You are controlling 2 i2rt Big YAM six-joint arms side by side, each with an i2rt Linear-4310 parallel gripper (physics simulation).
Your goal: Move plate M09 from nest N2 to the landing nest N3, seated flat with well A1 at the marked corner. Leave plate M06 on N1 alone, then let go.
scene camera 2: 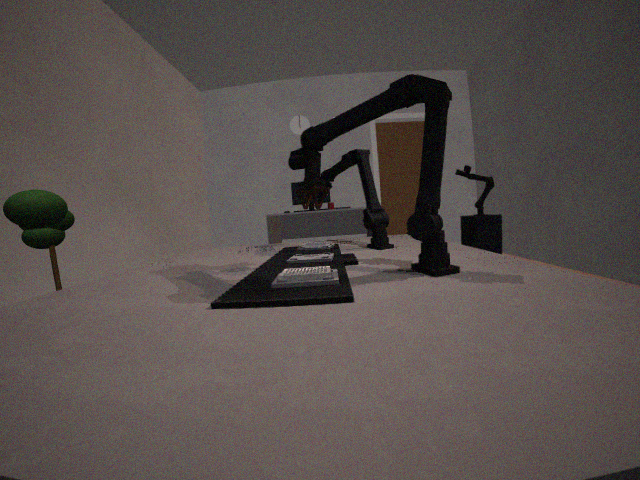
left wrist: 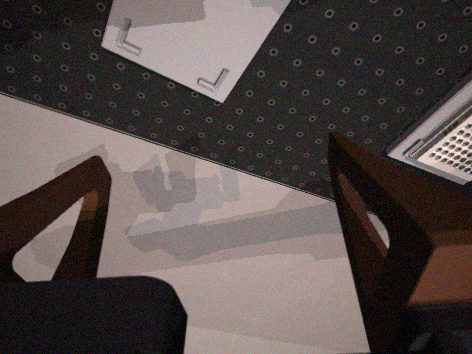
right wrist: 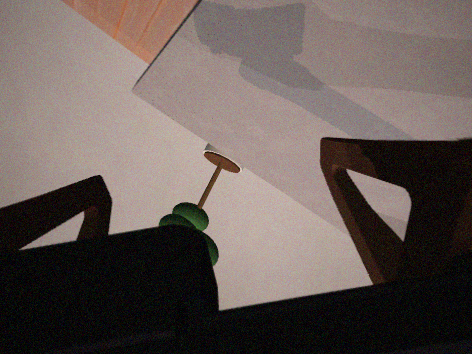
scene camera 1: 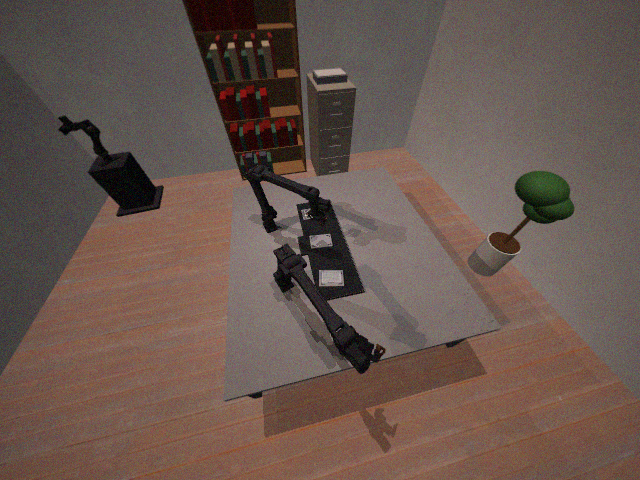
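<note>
A well plate in a grey nest lies at the board's far end in scene camera 1. Its label is too small to read. The middle nest is empty, with raised corner brackets. Another plate sits flat at the near end in scene camera 1. I cannot tell which plate is M09. My left gripper is open and empty, above the board near the far plate. My right gripper is open and empty, near the table's edge, away from the board.
The dark perforated board lies on the grey table. The right arm reaches past the near end of the board. A potted plant, bookshelf and filing cabinet stand beyond the table.
</note>
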